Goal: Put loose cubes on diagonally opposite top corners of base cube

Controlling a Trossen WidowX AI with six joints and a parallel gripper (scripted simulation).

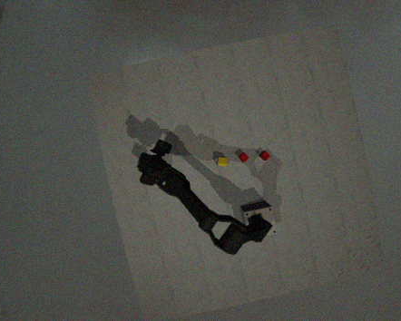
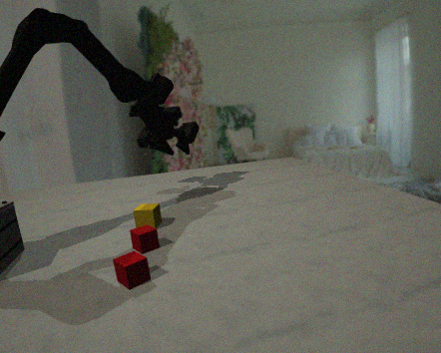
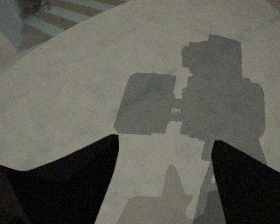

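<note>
The yellow cube lies 30 cm to the right of my gripper tip, 15 cm behind it and 8 cm below it. Also, from my gripper tip: red cube (40 cm to the right, 17 cm behind, 8 cm below).
</note>
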